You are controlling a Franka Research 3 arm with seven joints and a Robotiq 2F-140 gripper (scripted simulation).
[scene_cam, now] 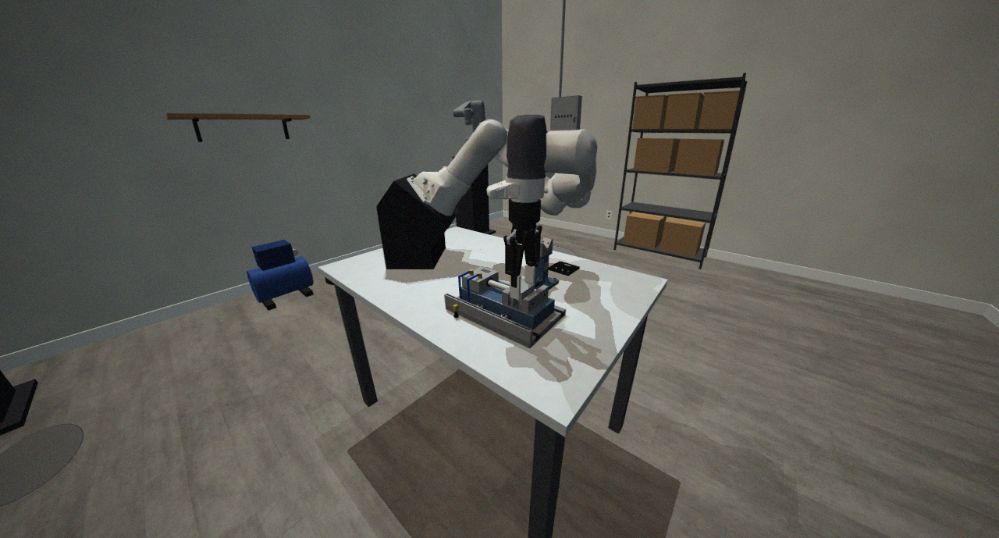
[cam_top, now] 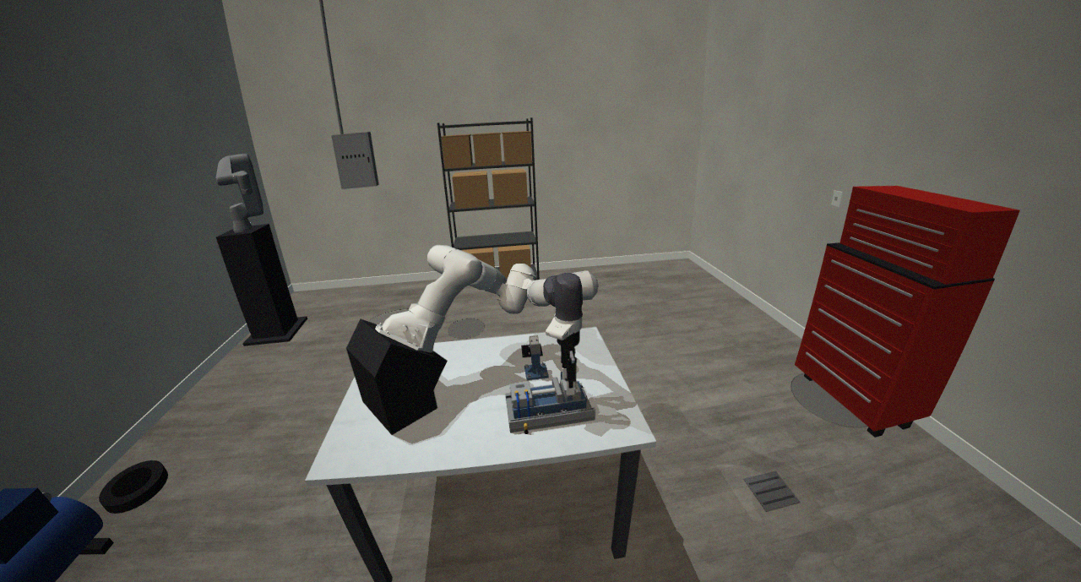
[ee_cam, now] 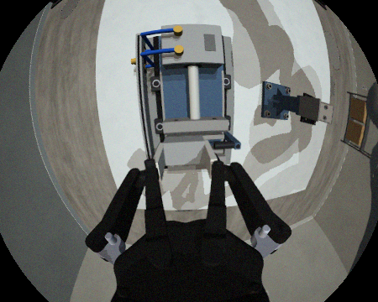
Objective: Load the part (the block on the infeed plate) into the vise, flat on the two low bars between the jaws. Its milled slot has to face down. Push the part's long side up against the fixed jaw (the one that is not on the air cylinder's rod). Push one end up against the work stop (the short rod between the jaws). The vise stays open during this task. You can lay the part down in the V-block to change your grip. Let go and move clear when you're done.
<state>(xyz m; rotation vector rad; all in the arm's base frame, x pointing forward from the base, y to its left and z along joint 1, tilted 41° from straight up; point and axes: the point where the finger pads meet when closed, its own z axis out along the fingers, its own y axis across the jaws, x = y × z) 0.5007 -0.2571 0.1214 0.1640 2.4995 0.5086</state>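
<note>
My hand is 30 mm above the part. The rest, counted from my hand: black infeed plate (400 mm to the left, 120 mm below, 70 mm behind).
</note>
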